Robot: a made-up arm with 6 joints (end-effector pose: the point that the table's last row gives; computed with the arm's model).
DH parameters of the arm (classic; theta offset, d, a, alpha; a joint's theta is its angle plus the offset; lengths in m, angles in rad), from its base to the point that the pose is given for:
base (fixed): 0.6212 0 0.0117 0
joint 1: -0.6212 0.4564 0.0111 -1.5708
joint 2: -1.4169 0 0.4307 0
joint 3: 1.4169 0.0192 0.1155 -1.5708
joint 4: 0 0.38 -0.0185 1.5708
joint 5: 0 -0.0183 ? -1.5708
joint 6: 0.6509 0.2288 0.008 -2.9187
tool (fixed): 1.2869 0.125 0 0
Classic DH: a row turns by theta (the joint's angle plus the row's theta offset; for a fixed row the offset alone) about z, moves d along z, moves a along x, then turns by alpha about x.
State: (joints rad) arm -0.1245 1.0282 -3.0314 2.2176 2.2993 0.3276
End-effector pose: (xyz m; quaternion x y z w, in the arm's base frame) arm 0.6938 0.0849 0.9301 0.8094 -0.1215 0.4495 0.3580
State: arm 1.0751 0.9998 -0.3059 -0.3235 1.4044 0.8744
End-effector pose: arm 0.1048 0.0932 0.2628 -0.5151 0.6086 0.3761 0.4720
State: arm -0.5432 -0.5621 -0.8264 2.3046 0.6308 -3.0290
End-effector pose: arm 0.3423 -0.1823 0.8706 -0.4644 -0.6268 0.4446 0.4402
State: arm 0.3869 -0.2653 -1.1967 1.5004 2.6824 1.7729
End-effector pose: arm 0.2205 0.2524 0.9532 0.1725 0.6418 0.0472 0.7457
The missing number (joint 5, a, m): 0.0948
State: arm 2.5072 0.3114 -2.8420 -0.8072 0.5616 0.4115
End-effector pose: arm -0.2920 0.2492 1.3366 0.5861 -0.6662 0.4612 0.0047
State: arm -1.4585 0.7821 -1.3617 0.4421 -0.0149 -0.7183
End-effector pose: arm 0.0369 -0.7654 0.4018 -0.2692 -0.2127 -0.2249 0.9120
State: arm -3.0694 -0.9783 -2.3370 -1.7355 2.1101 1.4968
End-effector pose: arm 0.5174 0.1658 1.1002 0.5174 -0.2010 0.1774 0.8126
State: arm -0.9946 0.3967 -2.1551 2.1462 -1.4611 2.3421
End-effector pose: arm 0.2413 -0.4716 0.9493 -0.2415 0.3137 0.1891 0.8986
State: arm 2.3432 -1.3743 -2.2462 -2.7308 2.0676 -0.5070
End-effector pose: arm 0.5927 -0.5894 0.8441 -0.0948 -0.3646 0.3273 0.8666
